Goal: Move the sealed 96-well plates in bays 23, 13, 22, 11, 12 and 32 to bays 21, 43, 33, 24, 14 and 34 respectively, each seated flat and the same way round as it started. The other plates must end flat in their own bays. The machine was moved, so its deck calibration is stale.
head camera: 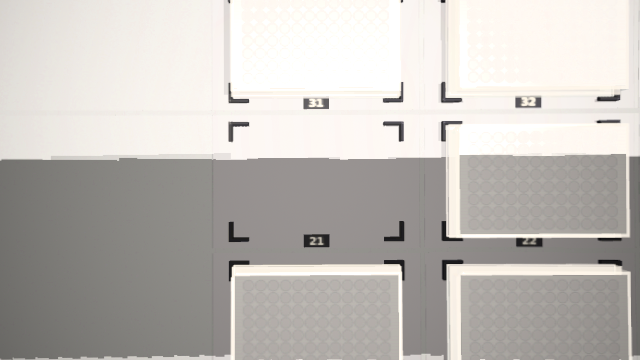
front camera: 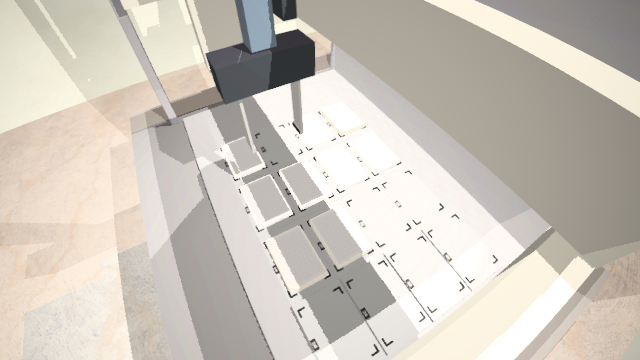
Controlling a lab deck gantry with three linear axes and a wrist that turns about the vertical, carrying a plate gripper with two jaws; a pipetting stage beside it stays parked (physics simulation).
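Where they show: gripper, between the fingertips: [front camera: 275, 137]; robot's base, origin of its link: [front camera: 222, 149].
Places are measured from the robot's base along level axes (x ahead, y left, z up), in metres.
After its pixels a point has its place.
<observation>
Sealed plates lie flat in bay 23 [front camera: 340, 237] {x 0.398, y 0.145, z 0.015 m}, bay 13 [front camera: 298, 260] {x 0.399, y 0.043, z 0.014 m}, bay 22 [front camera: 303, 185] {x 0.236, y 0.140, z 0.014 m} [head camera: 540, 192] {x 0.223, y 0.141, z 0.014 m}, bay 11 [front camera: 242, 161] {x 0.086, y 0.035, z 0.014 m} [head camera: 316, 315] {x 0.060, y 0.052, z 0.014 m}, bay 12 [front camera: 267, 200] {x 0.233, y 0.046, z 0.014 m} [head camera: 540, 315] {x 0.222, y 0.052, z 0.014 m} and bay 32 [front camera: 341, 167] {x 0.234, y 0.252, z 0.014 m} [head camera: 540, 50] {x 0.224, y 0.244, z 0.014 m}. Bay 21 [head camera: 316, 200] {x 0.061, y 0.135, z 0.000 m} holds no plate, nor do bay 43 [front camera: 412, 197] {x 0.392, y 0.361, z 0.000 m}, bay 33 [front camera: 378, 216] {x 0.392, y 0.254, z 0.000 m}, bay 24 [front camera: 385, 302] {x 0.556, y 0.147, z 0.014 m}, bay 14 [front camera: 337, 330] {x 0.552, y 0.043, z 0.015 m} and bay 34 [front camera: 427, 272] {x 0.554, y 0.256, z 0.015 m}. My gripper [front camera: 276, 141] {x 0.194, y 0.105, z 0.157 m} is open and empty, jaws wide apart, over the far end of the deck around bay 21; its exact height is unclear.
Other plates lie in bay 31 [front camera: 316, 131] {x 0.084, y 0.262, z 0.014 m} [head camera: 316, 50] {x 0.061, y 0.245, z 0.014 m}, bay 41 [front camera: 342, 118] {x 0.072, y 0.359, z 0.014 m} and bay 42 [front camera: 375, 151] {x 0.232, y 0.363, z 0.014 m}. Bay 44 [front camera: 462, 247] {x 0.555, y 0.361, z 0.015 m} holds no plate. A large beige beam crosses the upper right of the front view. A shadow covers part of the deck.
</observation>
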